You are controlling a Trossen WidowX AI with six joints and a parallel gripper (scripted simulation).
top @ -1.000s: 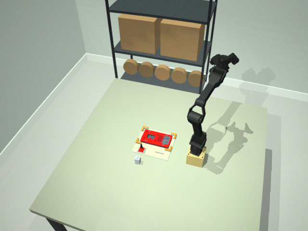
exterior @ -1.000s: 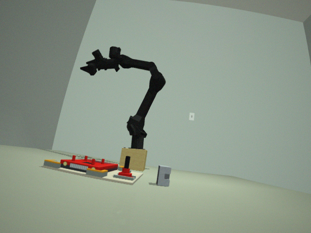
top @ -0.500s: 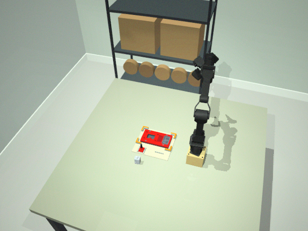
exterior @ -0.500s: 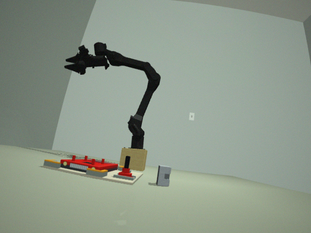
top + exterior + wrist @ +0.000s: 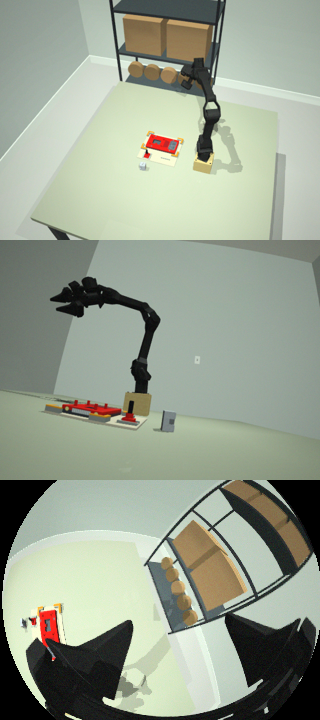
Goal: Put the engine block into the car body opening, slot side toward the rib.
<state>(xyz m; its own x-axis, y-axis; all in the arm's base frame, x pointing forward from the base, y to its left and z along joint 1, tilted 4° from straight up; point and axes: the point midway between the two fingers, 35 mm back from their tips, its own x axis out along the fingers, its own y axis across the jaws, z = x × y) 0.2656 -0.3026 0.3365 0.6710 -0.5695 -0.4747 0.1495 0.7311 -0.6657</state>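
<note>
Now: gripper tip 540 mm to the right of the grey engine block, 360 mm above it and 30 mm short of it.
</note>
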